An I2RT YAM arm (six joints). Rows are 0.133 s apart.
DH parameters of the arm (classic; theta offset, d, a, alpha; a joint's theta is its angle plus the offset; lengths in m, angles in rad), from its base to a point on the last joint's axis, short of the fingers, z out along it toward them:
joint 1: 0 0.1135 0.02 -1.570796
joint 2: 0 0 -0.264 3.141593
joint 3: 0.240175 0 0.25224 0
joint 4: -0.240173 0 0.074 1.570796
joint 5: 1.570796 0 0 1.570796
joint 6: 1.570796 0.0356 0 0
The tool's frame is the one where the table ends.
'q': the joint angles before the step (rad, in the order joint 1, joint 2, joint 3, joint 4, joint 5, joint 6). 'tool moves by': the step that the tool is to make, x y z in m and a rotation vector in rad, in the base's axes. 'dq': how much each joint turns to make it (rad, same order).
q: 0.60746 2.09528 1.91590 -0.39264 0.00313 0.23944
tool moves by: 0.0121 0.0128 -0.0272 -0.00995 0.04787 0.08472
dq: 0.00150 0.08881 0.04735 -0.00467 -0.07967 -0.03077
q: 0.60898 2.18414 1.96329 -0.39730 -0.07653 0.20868
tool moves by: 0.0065 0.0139 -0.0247 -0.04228 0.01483 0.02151
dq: 0.01529 0.07547 0.03884 -0.00167 0.01042 -0.02459
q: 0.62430 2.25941 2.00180 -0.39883 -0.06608 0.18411
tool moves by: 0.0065 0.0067 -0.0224 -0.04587 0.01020 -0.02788
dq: 0.00611 0.05979 0.02430 0.00016 0.04599 -0.00312
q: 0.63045 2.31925 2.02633 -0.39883 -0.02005 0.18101
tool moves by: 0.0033 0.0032 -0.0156 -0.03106 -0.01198 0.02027
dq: 0.00160 0.03073 -0.00587 0.02732 0.00629 -0.03664
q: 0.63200 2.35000 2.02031 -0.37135 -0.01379 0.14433
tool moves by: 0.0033 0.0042 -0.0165 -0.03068 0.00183 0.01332
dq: 0.00314 0.03982 0.01068 0.00926 0.00772 -0.02456
